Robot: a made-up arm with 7 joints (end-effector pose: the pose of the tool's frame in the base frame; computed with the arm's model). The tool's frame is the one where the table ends. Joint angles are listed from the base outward.
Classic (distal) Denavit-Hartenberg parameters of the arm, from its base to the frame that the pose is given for. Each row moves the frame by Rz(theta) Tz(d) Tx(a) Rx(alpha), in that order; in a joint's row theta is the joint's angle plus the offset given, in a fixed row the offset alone. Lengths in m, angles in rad.
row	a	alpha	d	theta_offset
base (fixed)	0	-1.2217	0	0
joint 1	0	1.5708	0	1.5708
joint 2	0	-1.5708	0	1.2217
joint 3	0.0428	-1.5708	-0.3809	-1.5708
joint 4	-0.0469	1.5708	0	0
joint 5	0	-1.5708	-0.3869	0
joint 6	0	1.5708	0	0
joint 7	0	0	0	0
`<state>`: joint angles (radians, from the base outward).
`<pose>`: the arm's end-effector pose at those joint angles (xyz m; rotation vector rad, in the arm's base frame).
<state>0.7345 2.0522 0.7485 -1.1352 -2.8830 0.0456 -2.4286</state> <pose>0.4241 0.4941 0.2448 1.0551 -1.4075 -0.5589</pose>
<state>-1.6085 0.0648 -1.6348 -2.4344 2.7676 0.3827 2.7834</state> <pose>0.0210 -0.3208 -0.1384 0.8736 1.1564 1.0497</pose>
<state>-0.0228 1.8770 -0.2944 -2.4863 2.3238 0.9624 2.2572</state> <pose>0.3043 0.1232 -0.0499 -0.2194 0.7660 1.6903</pose>
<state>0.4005 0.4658 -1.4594 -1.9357 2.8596 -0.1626 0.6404</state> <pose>-0.0869 -0.2478 -0.4364 -0.8056 1.3530 2.0440</pose>
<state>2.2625 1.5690 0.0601 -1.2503 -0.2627 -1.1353 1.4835</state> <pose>-0.3794 0.5584 -0.0075 -0.4289 0.5282 0.3933</pose>
